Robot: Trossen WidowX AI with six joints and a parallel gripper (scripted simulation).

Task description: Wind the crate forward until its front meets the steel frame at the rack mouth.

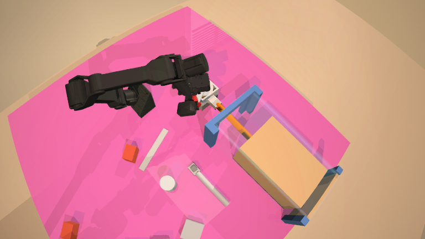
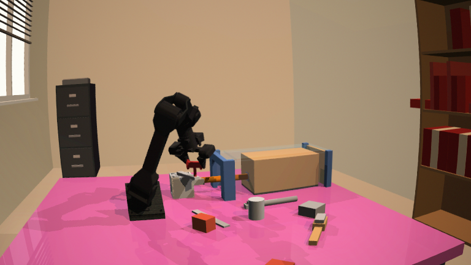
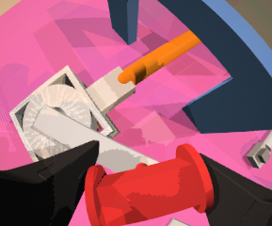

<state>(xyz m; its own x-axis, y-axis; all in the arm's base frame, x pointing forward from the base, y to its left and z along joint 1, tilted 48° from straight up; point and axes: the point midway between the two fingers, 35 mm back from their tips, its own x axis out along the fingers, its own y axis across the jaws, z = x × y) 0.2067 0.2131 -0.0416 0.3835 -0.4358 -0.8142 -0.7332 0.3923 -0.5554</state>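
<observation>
Right now my gripper tip is 1 cm to the left of the red knob and 1 cm past it. Also, from my gripper tip: blue steel frame (10 cm ahead, 8 cm to the left, 3 cm below); winch (10 cm below, 8 cm behind, 6 cm to the left); winch handle (3 cm below, 3 cm behind, 2 cm to the left).
</observation>
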